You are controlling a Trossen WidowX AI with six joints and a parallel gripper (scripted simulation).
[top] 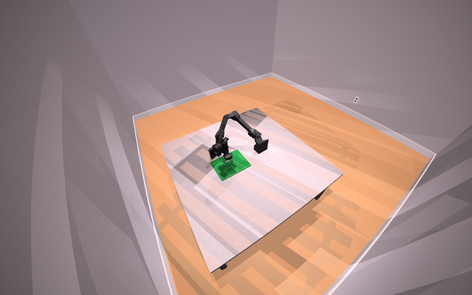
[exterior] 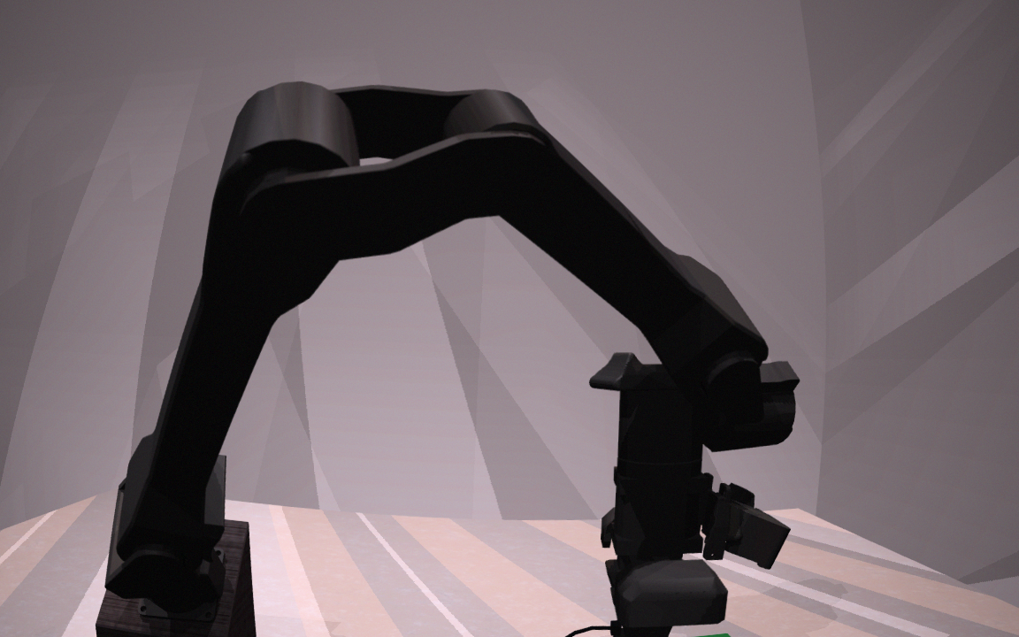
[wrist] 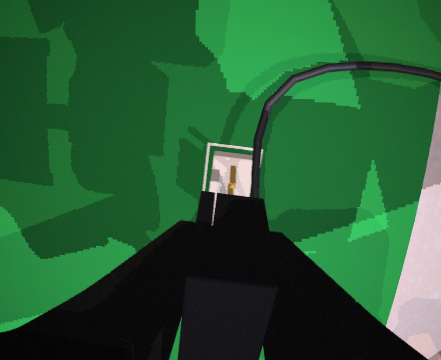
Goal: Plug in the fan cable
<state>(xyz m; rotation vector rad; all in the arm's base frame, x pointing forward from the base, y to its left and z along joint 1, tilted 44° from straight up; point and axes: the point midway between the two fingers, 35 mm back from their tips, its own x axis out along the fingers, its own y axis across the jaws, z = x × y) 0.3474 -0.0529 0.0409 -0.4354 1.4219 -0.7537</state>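
The white four-pin fan header lies 6 cm below my gripper tip and 1 cm behind it. The rest, counted from my gripper tip: green board 8 cm below, 4 cm to the left, 1 cm behind; then black fan 13 cm to the right, 3 cm ahead; then black fan cable plug 1 cm behind, 1 cm above.
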